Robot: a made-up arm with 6 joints. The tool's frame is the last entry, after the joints. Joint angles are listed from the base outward.
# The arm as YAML. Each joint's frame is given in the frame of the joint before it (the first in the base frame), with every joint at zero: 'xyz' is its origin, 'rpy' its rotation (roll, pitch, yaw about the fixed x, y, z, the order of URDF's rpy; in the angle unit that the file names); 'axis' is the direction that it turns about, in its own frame. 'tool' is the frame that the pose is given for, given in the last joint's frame.
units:
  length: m
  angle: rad
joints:
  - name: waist
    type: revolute
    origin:
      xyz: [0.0, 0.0, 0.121]
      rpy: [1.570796, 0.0, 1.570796]
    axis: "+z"
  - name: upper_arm
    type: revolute
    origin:
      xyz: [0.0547, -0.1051, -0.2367]
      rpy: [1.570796, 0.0, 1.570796]
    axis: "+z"
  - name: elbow
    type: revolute
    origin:
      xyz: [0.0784, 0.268, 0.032]
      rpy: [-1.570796, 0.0, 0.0]
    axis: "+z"
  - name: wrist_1
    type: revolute
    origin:
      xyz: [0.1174, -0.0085, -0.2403]
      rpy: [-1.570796, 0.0, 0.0]
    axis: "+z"
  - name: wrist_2
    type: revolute
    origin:
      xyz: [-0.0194, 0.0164, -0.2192]
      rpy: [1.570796, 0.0, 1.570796]
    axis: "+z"
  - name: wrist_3
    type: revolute
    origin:
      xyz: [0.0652, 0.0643, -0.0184]
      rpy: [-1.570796, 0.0, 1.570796]
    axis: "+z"
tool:
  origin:
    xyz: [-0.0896, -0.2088, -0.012]
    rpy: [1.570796, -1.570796, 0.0]
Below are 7 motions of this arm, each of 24 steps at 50 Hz.
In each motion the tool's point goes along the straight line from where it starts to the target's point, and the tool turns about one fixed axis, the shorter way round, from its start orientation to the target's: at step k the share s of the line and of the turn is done. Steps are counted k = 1, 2, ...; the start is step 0. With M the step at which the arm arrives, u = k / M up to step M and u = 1 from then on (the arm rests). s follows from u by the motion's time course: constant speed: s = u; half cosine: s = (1 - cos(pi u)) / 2; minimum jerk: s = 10 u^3 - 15 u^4 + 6 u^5.
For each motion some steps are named. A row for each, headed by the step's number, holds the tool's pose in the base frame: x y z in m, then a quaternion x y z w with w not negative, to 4 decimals.
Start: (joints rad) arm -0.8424 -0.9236 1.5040 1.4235 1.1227 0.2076
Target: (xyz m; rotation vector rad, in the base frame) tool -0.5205 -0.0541 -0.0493 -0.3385 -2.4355 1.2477
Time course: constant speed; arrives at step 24
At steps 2, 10, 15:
2: -0.5208 -0.0764 0.0622 0.0716 -0.8032 0.4682 0.3613
10: -0.5207 -0.0683 0.0216 0.0016 -0.8333 0.4632 0.3017
15: -0.5206 -0.0632 -0.0037 -0.0422 -0.8482 0.4579 0.2630

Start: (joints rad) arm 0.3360 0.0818 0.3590 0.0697 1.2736 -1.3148
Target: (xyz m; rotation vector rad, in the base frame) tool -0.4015 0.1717 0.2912 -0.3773 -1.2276 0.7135
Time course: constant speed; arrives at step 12
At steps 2, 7, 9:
2: -0.3842 0.2119 0.2900 -0.2340 -0.5025 0.3172 0.7695
7: -0.3928 0.1918 0.2906 -0.2033 -0.5318 0.3217 0.7566
9: -0.3963 0.1838 0.2908 -0.1909 -0.5432 0.3233 0.7510

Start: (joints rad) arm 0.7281 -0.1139 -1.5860 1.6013 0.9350 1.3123
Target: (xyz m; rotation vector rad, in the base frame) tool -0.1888 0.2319 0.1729 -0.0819 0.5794 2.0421
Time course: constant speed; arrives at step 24
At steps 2, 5, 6, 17, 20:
2: -0.3098 0.2850 0.2874 -0.1927 -0.0199 0.6975 0.6899
5: -0.2933 0.2778 0.2718 -0.1722 0.0160 0.7239 0.6679
6: -0.2878 0.2754 0.2666 -0.1653 0.0280 0.7322 0.6601
17: -0.2273 0.2488 0.2093 -0.0860 0.1582 0.8077 0.5614
20: -0.2108 0.2416 0.1937 -0.0637 0.1929 0.8230 0.5305

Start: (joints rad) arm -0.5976 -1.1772 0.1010 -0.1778 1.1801 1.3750
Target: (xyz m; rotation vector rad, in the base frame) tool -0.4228 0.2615 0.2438 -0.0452 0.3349 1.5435
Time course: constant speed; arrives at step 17
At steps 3, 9, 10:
3: -0.3933 0.2287 0.2215 0.0403 0.1892 0.6448 0.7395
9: -0.4059 0.2427 0.2311 0.0143 0.1728 0.6666 0.7250
10: -0.4080 0.2451 0.2327 0.0100 0.1701 0.6701 0.7225

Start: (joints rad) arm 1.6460 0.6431 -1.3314 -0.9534 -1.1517 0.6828
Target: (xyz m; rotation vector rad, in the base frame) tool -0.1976 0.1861 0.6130 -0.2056 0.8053 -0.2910
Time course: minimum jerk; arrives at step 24
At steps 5, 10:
5: -0.2172 0.1781 0.6253 0.0419 0.3060 -0.2629 0.9141
10: -0.2113 0.1805 0.6216 -0.0009 0.3328 -0.2270 0.9153

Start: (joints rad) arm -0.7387 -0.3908 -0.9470 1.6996 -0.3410 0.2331
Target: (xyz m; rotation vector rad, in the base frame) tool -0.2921 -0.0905 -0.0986 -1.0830 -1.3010 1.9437
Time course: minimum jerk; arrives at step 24
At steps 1, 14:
1: -0.3282 -0.0150 -0.2193 -0.3406 -0.6327 0.5580 0.4151
14: -0.3046 -0.0643 -0.1405 -0.3849 -0.5407 0.6720 0.3286

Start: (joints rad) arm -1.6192 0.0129 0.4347 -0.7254 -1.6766 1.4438
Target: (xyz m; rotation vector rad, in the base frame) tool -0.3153 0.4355 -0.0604 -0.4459 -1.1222 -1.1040
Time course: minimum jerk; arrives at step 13
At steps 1, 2, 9, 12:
1: -0.3502 0.4222 -0.1387 -0.1846 -0.6107 -0.4106 0.6514
2: -0.3493 0.4226 -0.1368 -0.1850 -0.6082 -0.4127 0.6524
9: -0.3214 0.4332 -0.0740 -0.1967 -0.5205 -0.4789 0.6790
12: -0.3154 0.4354 -0.0607 -0.1989 -0.5010 -0.4921 0.6835

